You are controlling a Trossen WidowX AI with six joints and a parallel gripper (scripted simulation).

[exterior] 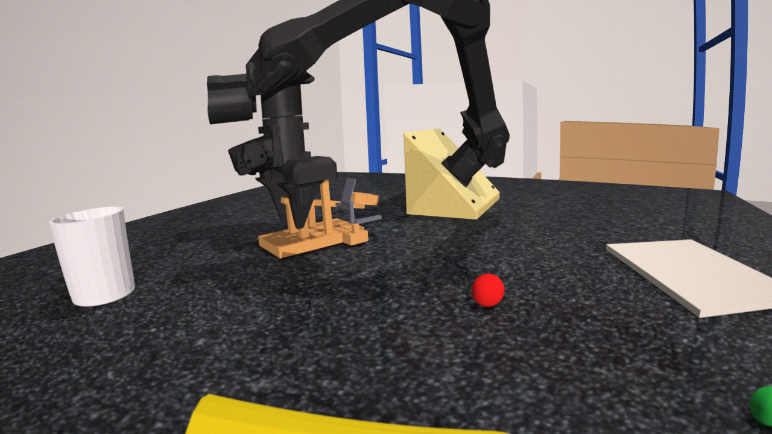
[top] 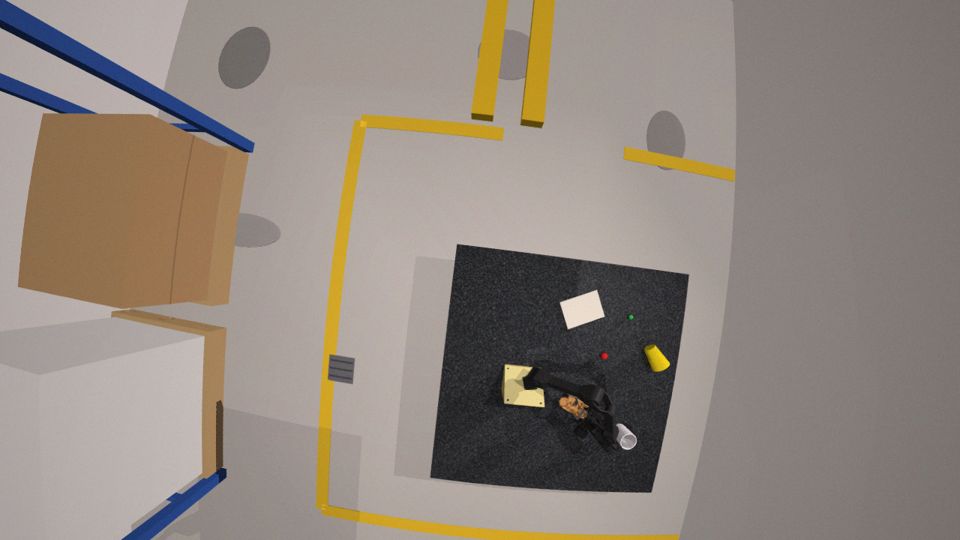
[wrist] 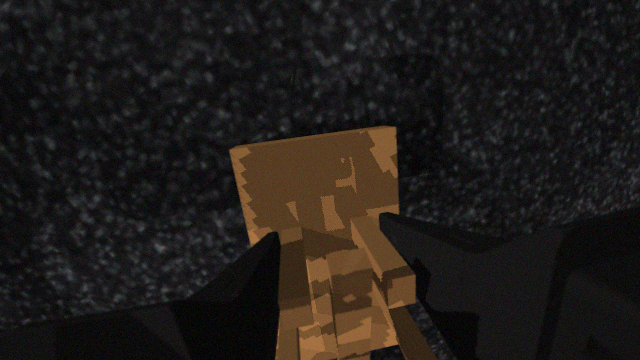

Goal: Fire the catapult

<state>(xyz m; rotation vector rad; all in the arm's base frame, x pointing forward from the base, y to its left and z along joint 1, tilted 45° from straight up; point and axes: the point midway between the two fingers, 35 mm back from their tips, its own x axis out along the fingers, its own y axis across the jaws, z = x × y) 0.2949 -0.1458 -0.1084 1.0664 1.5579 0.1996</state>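
Now: the red ball 110 mm ahead of my gripper tip, 290 mm to the left of it and 20 mm below it. The rest, counted from my gripper tip: white flat slab (10 mm behind, 540 mm to the left, 30 mm below); catapult (50 mm behind, 50 mm to the left, 20 mm above); white mug (240 mm ahead, 140 mm to the right, 10 mm below).
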